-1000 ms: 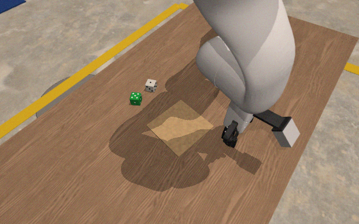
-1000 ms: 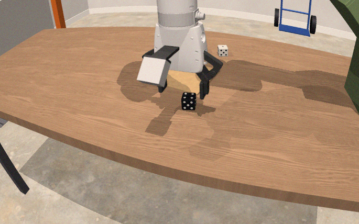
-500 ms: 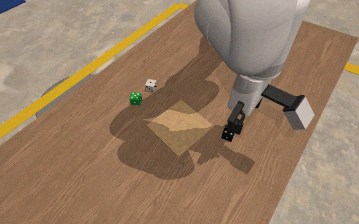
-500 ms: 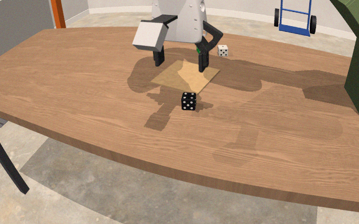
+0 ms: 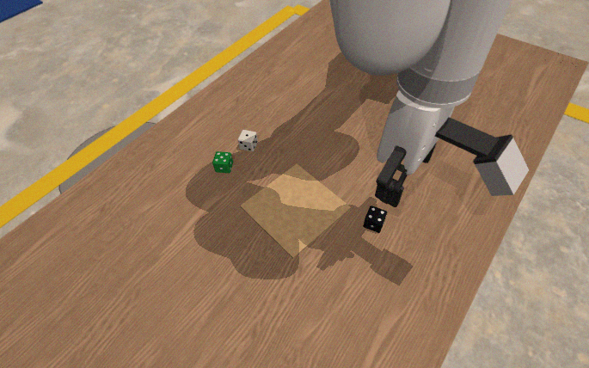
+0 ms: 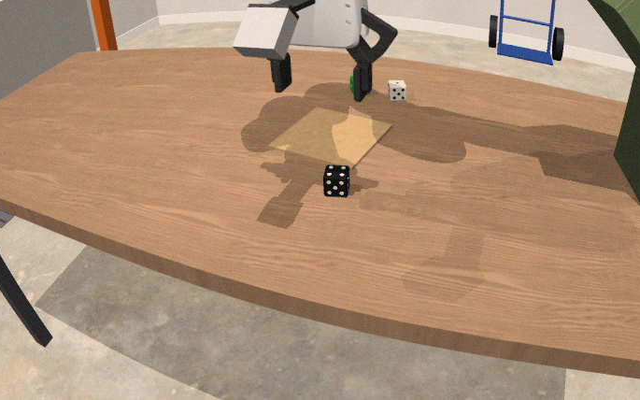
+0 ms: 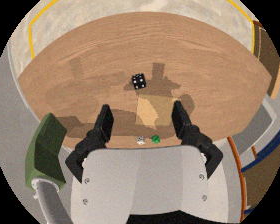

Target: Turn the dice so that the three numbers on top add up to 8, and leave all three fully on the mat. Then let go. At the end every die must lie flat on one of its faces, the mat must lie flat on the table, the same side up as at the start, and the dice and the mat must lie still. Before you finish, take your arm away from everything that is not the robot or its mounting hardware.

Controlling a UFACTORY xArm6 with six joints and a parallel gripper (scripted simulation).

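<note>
The green die is 100 mm ahead of my hand, 310 mm to the right of it and 140 mm below it. Round my hand: tan mat: 70 mm ahead, 140 mm to the right, 160 mm below; white die: 30 mm ahead, 320 mm to the right, 140 mm below; black die: 20 mm to the right, 140 mm below.
</note>
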